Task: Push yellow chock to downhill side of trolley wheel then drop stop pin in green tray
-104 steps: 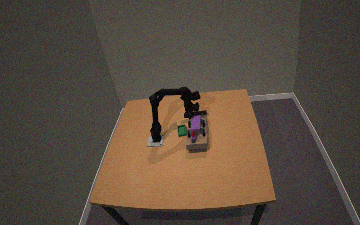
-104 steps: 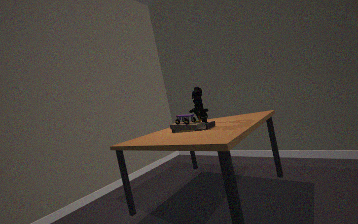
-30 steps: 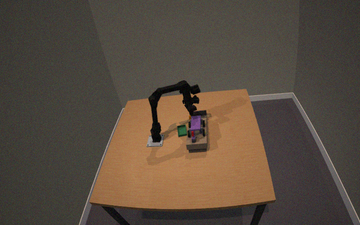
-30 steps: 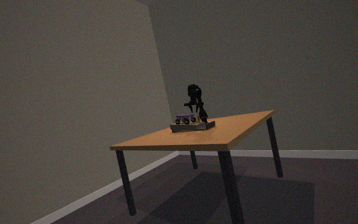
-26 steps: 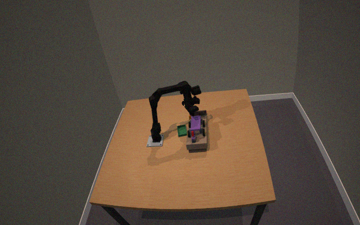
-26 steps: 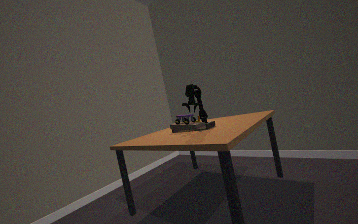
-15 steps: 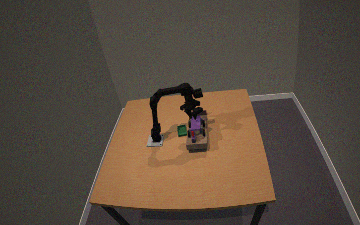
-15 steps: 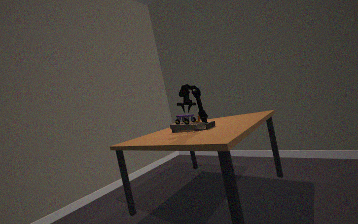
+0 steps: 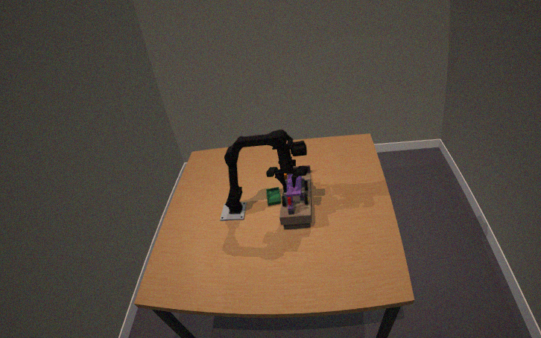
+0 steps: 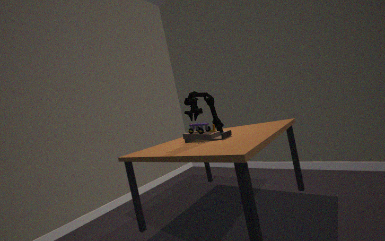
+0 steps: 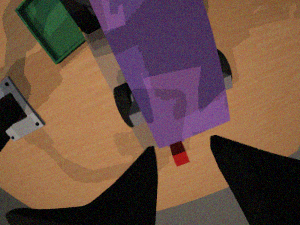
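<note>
My gripper tip is 5 cm to the left of the red-headed stop pin and 6 cm above it. Also, from my gripper tip: ramp 1 cm ahead, 7 cm to the left, 14 cm below; purple trolley 1 cm ahead, 6 cm to the left, 8 cm below; yellow chock 5 cm behind, 16 cm to the left, 11 cm below.
</note>
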